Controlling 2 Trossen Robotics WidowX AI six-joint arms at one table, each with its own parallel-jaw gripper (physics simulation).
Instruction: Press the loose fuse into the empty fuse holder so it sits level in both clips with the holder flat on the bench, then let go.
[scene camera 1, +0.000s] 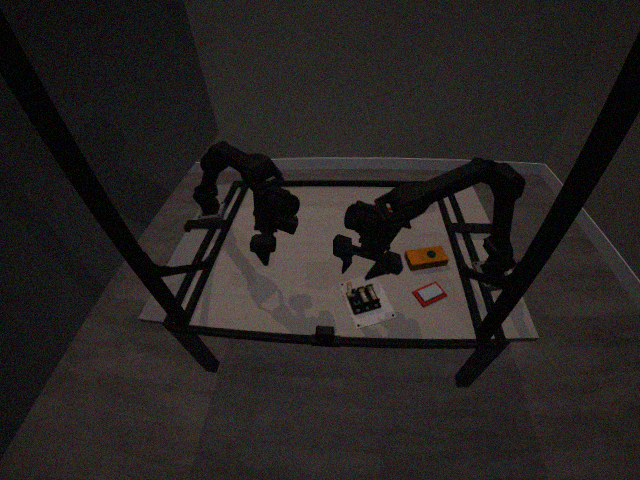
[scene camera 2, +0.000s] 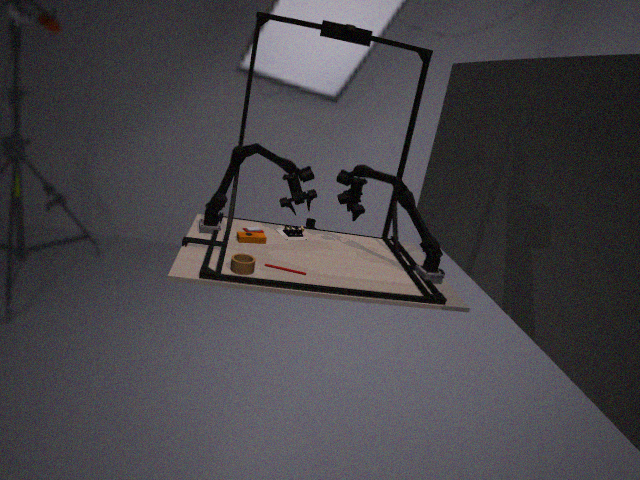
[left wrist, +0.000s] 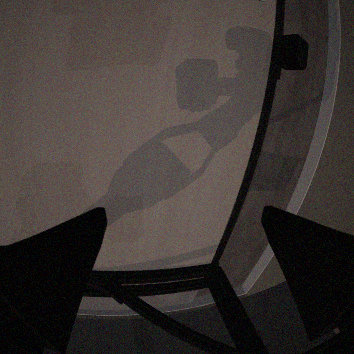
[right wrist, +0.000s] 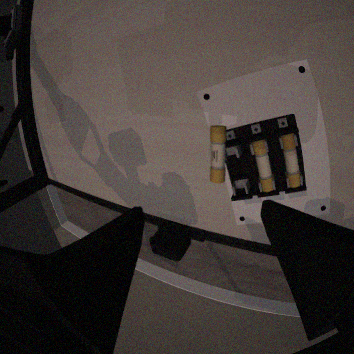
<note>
My left gripper (scene camera 1: 267, 255) is open, holding nothing. My right gripper (scene camera 1: 354, 275) is open, with nothing in its grasp. An orange box (scene camera 1: 430, 257) rests on the table.
My left gripper is seen too in the left wrist view (left wrist: 186, 215). My right gripper is seen too in the right wrist view (right wrist: 203, 211). The left wrist view misses the orange box: it is out of frame. The right wrist view misses the orange box: it is out of frame.
</note>
